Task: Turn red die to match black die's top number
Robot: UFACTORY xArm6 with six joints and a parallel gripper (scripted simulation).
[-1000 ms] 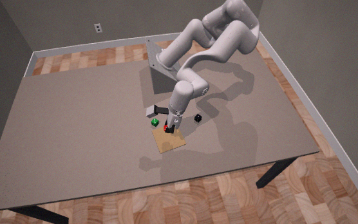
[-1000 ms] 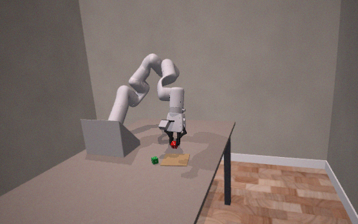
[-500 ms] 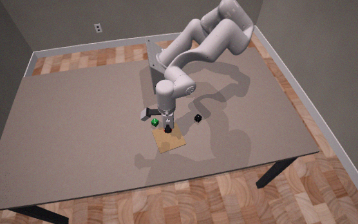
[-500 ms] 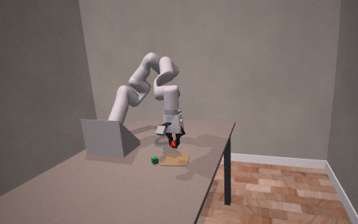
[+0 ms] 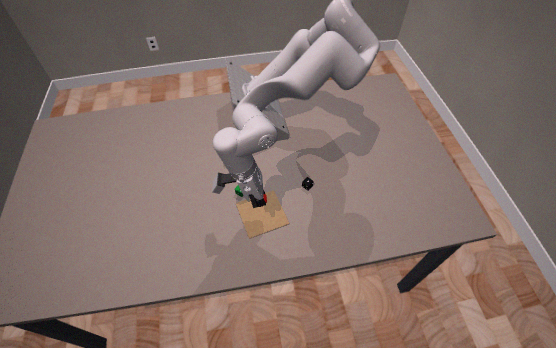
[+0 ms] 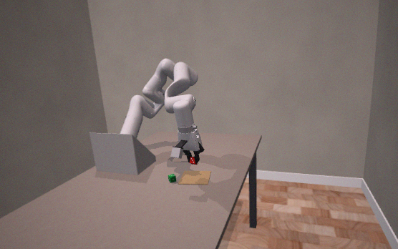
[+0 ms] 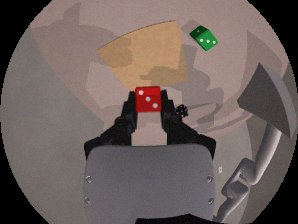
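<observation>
The red die is 2 cm below my hand. The rest, counted from my hand: black die 19 cm to the left, 9 cm below, 6 cm behind; green die 10 cm behind, 9 cm below, 4 cm to the right; tan mat 10 cm below.
</observation>
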